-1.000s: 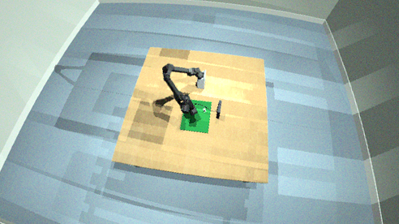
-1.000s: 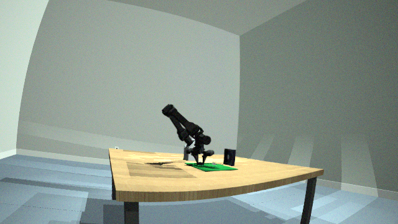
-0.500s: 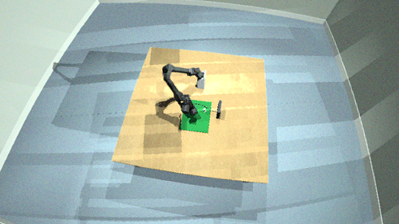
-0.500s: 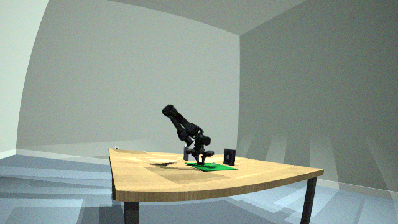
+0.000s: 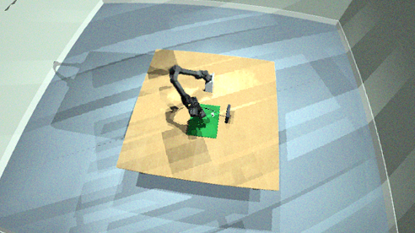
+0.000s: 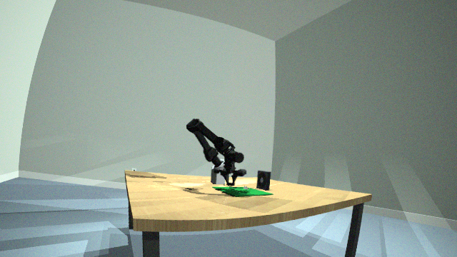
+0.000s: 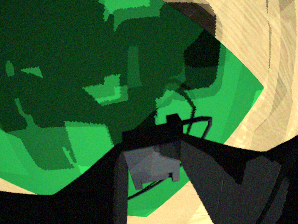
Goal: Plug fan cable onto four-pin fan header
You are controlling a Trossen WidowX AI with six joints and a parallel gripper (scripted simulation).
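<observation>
Right now the green board is 60 mm ahead of my gripper tip, 40 mm to the left of it and 40 mm below it. Round my gripper tip: black fan: 230 mm to the left, 30 mm above; then fan cable plug: 10 mm to the left, 10 mm behind.
</observation>
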